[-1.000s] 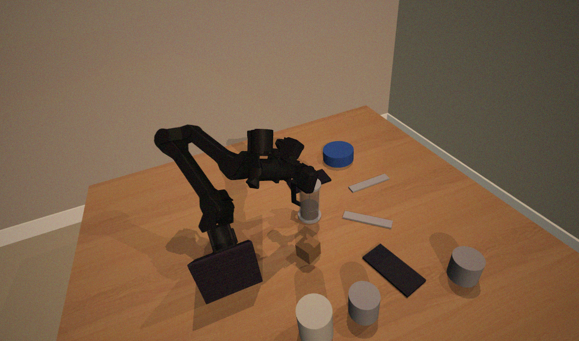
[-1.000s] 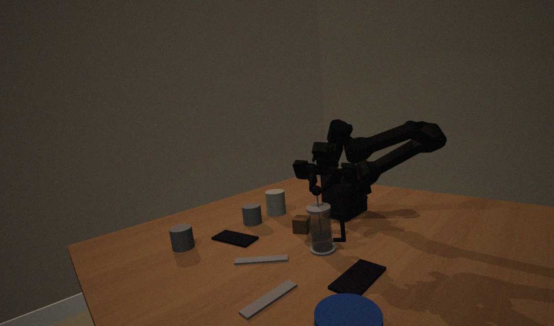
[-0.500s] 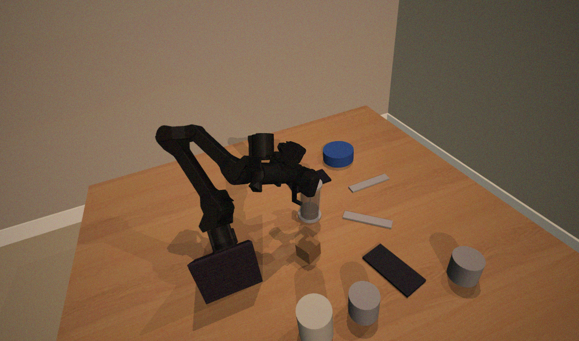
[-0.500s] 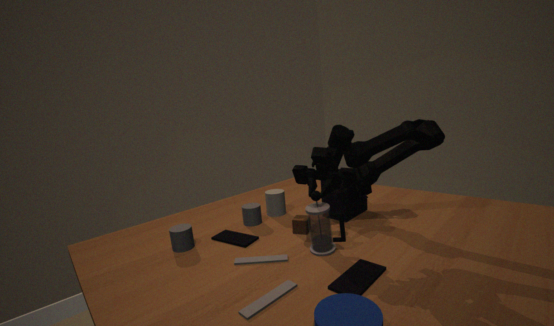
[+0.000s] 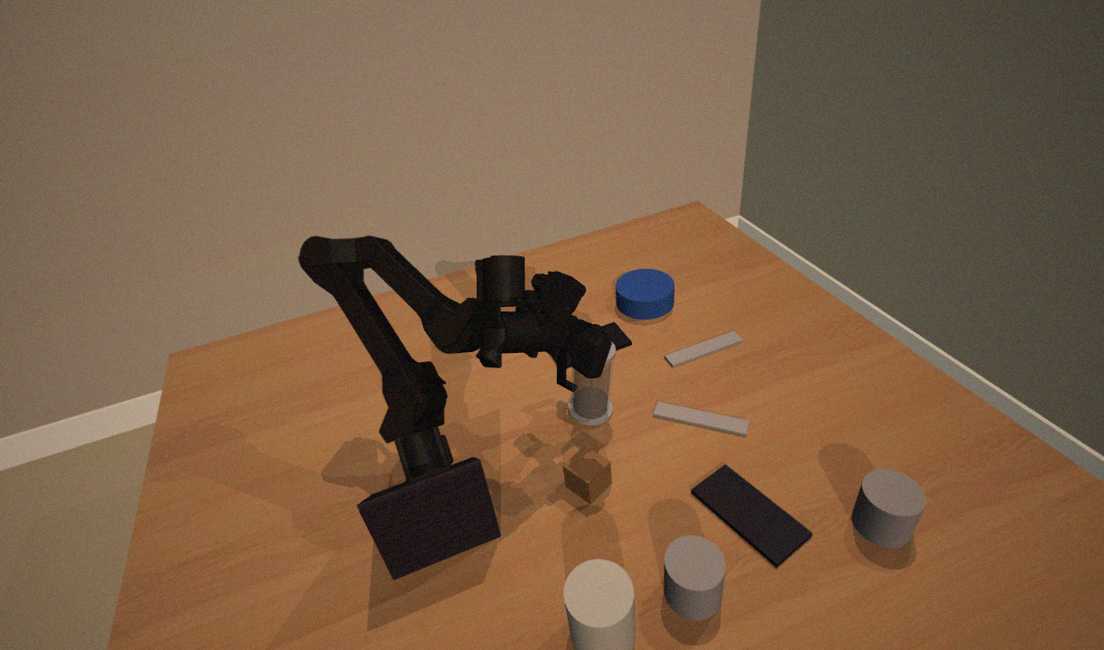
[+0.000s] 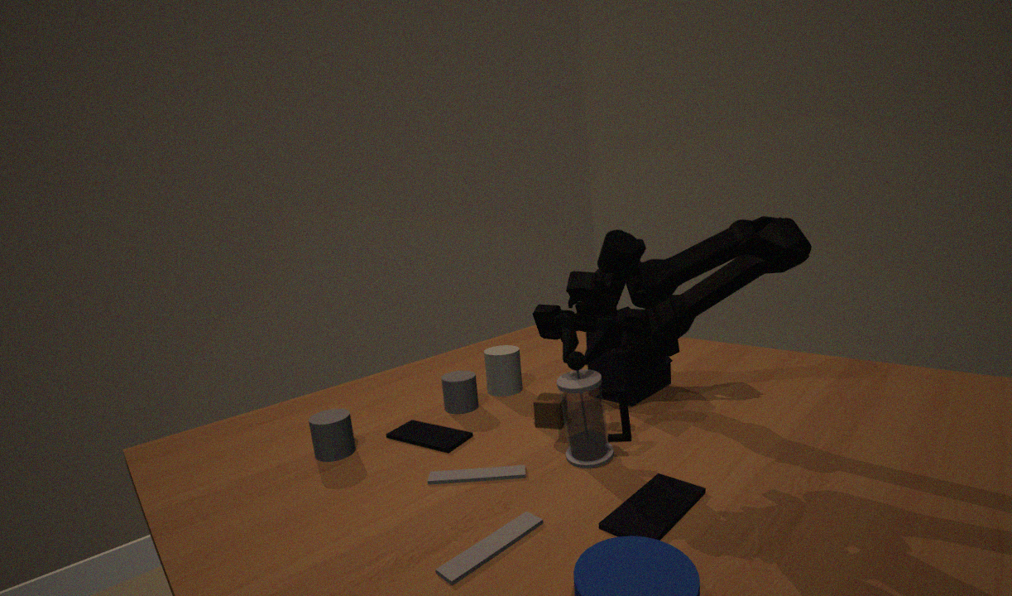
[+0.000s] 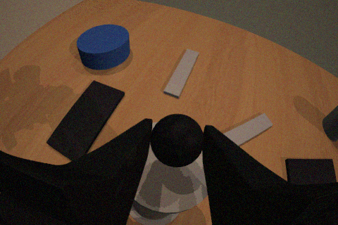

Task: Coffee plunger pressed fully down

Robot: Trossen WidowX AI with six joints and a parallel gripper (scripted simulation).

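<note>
The coffee press lies 80 mm below my gripper tip, 20 mm behind it and 10 mm to the left of it. The rest, counted from my gripper tip: blue disc: 230 mm to the left, 210 mm ahead, 140 mm below; brown cube: 140 mm to the right, 140 mm below, 90 mm behind.
</note>
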